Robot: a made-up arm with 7 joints. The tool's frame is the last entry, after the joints. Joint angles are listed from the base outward.
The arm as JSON. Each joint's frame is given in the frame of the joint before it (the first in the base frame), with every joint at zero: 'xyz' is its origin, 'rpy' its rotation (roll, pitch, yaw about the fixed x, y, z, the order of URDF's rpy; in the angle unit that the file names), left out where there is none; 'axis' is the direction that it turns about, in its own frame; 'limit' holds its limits. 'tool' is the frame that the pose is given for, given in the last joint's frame.
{
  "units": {
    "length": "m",
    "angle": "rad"
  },
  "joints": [
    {
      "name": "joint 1",
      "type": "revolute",
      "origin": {
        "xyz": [
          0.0,
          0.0,
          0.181
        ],
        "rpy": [
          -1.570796,
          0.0,
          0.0
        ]
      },
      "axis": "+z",
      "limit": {
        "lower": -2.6,
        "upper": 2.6
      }
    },
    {
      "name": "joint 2",
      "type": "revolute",
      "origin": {
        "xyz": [
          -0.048,
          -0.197,
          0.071
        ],
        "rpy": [
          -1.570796,
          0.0,
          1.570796
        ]
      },
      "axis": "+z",
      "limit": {
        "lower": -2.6,
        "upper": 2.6
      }
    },
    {
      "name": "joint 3",
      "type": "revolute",
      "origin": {
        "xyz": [
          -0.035,
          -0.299,
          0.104
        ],
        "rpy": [
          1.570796,
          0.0,
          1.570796
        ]
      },
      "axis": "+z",
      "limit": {
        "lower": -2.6,
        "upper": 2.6
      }
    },
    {
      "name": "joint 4",
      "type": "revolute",
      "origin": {
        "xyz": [
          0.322,
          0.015,
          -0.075
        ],
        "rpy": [
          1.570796,
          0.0,
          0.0
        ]
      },
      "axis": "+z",
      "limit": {
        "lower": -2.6,
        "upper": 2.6
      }
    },
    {
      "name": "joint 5",
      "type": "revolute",
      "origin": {
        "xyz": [
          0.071,
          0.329,
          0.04
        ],
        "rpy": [
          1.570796,
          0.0,
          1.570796
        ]
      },
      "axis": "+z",
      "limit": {
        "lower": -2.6,
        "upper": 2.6
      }
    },
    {
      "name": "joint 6",
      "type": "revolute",
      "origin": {
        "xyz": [
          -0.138,
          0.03,
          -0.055
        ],
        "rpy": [
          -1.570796,
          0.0,
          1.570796
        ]
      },
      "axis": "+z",
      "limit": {
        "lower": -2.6,
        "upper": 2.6
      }
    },
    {
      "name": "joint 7",
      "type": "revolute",
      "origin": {
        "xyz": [
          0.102,
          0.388,
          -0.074
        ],
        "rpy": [
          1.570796,
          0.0,
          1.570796
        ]
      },
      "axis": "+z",
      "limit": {
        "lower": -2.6,
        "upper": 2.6
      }
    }
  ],
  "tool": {
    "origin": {
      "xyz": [
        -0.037,
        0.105,
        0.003
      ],
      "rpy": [
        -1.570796,
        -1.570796,
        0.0
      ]
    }
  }
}
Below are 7 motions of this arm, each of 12 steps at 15 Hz.
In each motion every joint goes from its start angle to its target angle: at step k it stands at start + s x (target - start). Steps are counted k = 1, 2, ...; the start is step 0. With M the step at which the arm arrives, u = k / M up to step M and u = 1 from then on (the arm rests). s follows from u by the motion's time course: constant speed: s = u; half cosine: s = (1 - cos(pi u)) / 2; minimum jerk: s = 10 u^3 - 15 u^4 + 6 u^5.
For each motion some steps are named. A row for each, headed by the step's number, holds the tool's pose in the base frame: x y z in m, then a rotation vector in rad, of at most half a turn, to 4 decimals.
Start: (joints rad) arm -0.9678 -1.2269 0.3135 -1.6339 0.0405 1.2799 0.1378
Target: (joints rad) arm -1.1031 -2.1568 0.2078 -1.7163 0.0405 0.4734 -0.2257
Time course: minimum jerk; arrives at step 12
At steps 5, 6, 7, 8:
5: -0.2933 0.2025 -0.1956 -0.4727 -0.6488 0.9054
6: -0.2731 0.2525 -0.1662 -0.3968 -0.7848 0.8447
7: -0.2611 0.2991 -0.1274 -0.3077 -0.9013 0.7771
8: -0.2570 0.3358 -0.0859 -0.2187 -0.9867 0.7129

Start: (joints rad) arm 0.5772 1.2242 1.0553 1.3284 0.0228 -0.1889 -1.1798
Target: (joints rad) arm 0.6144 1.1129 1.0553 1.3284 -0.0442 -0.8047 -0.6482
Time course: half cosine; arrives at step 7
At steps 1, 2, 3, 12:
1: 0.1166 0.5333 0.4737 -1.0506 -0.0975 -0.7265
2: 0.1437 0.4971 0.4951 -0.9431 -0.0554 -0.7907
3: 0.1770 0.4399 0.5197 -0.7894 -0.0031 -0.8885
12: 0.2295 0.2476 0.5483 -0.3441 0.0935 -1.2219

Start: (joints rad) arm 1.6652 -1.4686 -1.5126 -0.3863 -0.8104 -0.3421 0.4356
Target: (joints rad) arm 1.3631 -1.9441 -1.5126 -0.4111 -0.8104 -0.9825 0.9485
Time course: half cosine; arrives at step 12
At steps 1, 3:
1: 0.7227 0.4748 -0.0014 1.3424 1.1338 -0.0529
3: 0.7583 0.4484 -0.0037 1.3796 1.0826 -0.1910

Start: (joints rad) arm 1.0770 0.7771 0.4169 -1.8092 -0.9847 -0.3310 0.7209
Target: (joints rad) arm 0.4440 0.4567 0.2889 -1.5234 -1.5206 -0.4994 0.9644
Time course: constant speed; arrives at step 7
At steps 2, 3, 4, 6, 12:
2: 0.2606 -0.3824 0.7182 -2.1378 0.1226 -0.8375
3: 0.1906 -0.4126 0.7241 -2.0291 0.1012 -1.0160
4: 0.1183 -0.4406 0.7192 -1.9133 0.0809 -1.1849
6: -0.0259 -0.4878 0.6758 -1.6635 0.0481 -1.4921
12: -0.0938 -0.5057 0.6374 -1.5312 0.0373 -1.6294

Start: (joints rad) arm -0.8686 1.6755 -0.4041 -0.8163 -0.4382 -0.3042 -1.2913
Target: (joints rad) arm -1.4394 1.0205 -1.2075 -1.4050 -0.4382 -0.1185 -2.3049
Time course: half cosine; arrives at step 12
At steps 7, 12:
7: 0.2533 -0.2980 0.5098 1.6639 -0.4374 0.8291
12: 0.3101 -0.1355 0.6575 1.1610 -0.3545 0.8465

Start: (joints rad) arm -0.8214 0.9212 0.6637 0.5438 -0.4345 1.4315 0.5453
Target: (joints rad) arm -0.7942 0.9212 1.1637 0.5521 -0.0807 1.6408 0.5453
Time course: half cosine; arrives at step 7
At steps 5, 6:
5: -0.2001 0.3375 -0.2000 -0.3822 -0.7638 0.6764
6: -0.1774 0.3420 -0.2184 -0.4437 -0.8125 0.6287

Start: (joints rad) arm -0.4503 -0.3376 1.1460 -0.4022 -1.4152 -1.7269 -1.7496
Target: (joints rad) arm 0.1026 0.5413 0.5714 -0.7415 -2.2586 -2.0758 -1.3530
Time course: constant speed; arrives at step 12
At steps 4, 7, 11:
4: -0.7775 -0.2020 -0.3333 0.7227 -2.5017 0.1420
7: -0.8758 -0.3662 -0.0450 0.6630 -2.0852 0.3088
11: -0.8445 -0.4705 0.4435 0.5528 -1.5066 0.4522

